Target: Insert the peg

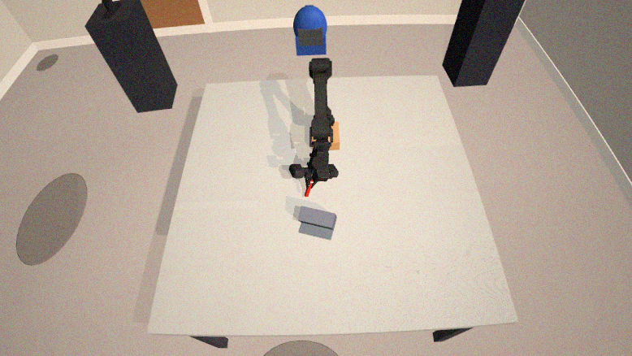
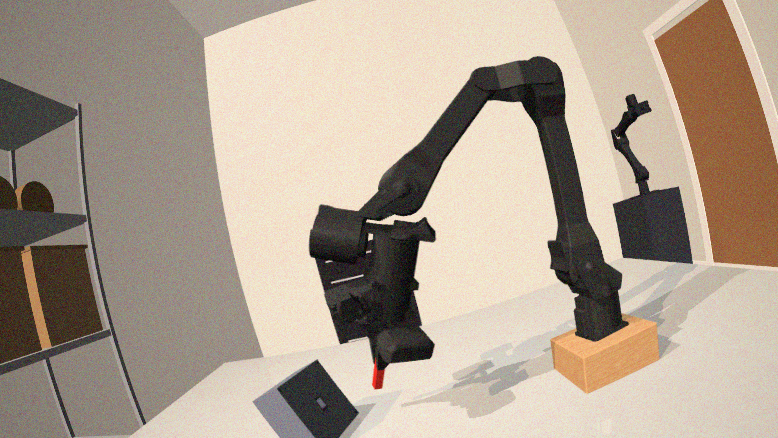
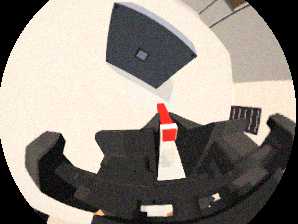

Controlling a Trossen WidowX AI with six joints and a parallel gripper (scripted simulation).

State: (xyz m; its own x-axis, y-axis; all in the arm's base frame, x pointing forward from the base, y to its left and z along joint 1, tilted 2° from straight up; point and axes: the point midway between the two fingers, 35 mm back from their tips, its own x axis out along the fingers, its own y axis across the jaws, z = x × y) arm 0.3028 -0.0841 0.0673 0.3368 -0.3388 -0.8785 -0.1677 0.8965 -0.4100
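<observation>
Now: gripper tip 120 mm short of the grey sloped panel, 40 mm above it and 20 mm to the right of it. From my gripper tip the other things lie so: red peg (10 mm behind, 10 mm above).
</observation>
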